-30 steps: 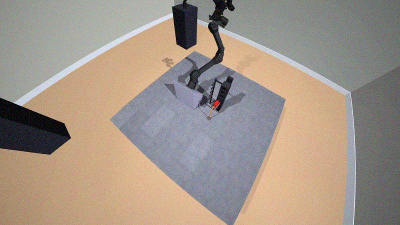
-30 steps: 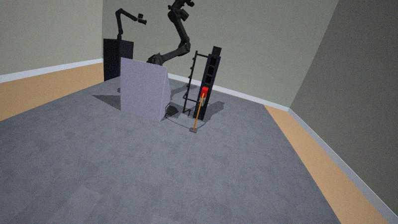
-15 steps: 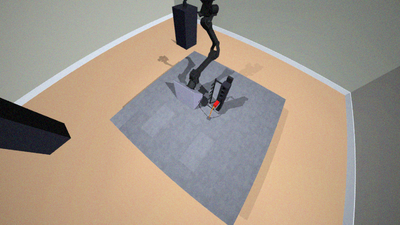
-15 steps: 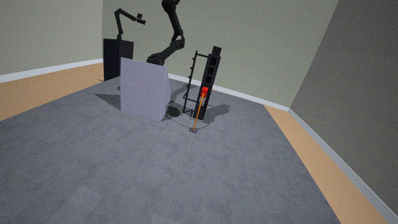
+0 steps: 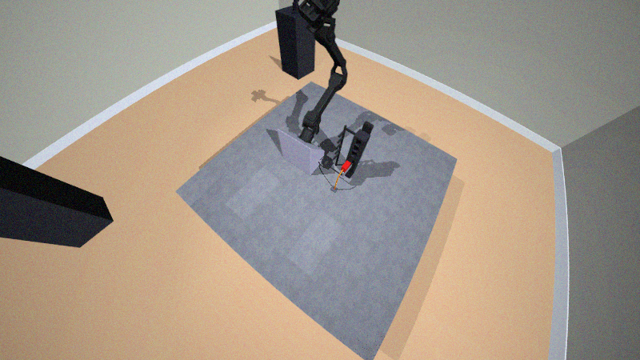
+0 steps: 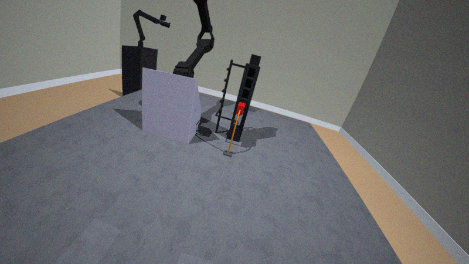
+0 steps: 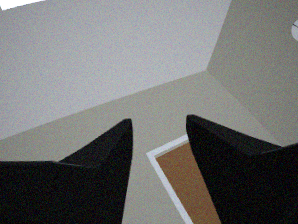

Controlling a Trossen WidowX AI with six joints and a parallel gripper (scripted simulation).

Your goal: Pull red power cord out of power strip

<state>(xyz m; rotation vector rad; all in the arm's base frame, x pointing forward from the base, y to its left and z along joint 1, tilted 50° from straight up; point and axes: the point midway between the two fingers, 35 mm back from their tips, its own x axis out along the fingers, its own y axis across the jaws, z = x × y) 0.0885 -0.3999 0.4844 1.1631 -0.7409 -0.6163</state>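
Now: the red plug 25 cm ahead of my gripper tip, 6 cm to the right of it and 62 cm below it.
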